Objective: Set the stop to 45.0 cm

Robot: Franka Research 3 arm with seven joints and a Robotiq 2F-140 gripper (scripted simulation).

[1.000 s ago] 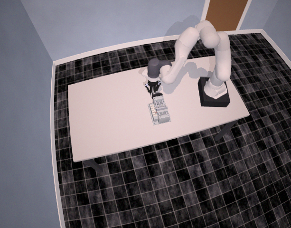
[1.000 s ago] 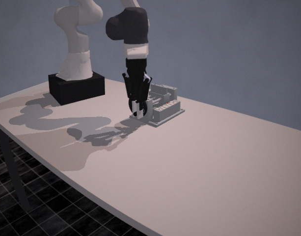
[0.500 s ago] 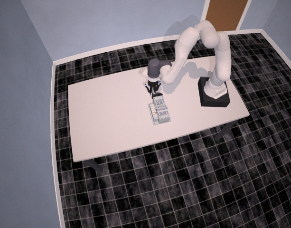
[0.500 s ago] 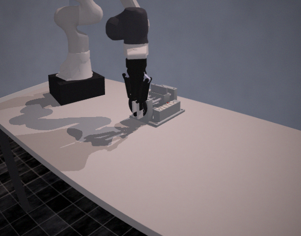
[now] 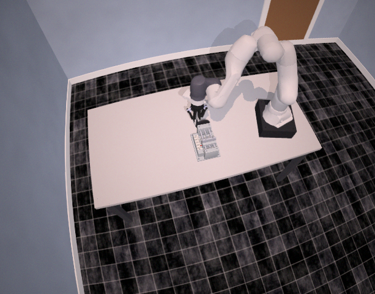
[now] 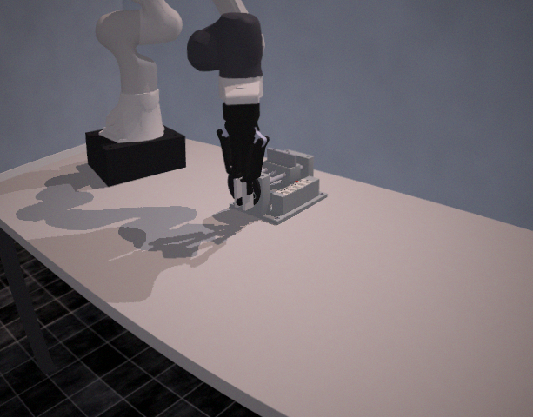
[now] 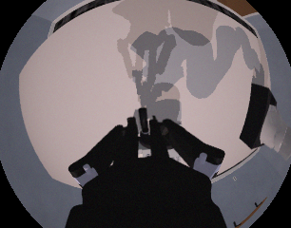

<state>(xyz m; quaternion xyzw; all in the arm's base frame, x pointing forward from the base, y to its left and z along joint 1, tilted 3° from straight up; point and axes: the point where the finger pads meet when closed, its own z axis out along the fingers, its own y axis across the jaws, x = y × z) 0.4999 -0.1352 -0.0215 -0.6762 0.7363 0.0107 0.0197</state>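
My hand is 10 mm past the black handwheel, 20 mm to the right of it and 10 mm above it. The rest, counted from my hand: grey stop fixture: 10 mm behind, 170 mm to the left, 10 mm above.
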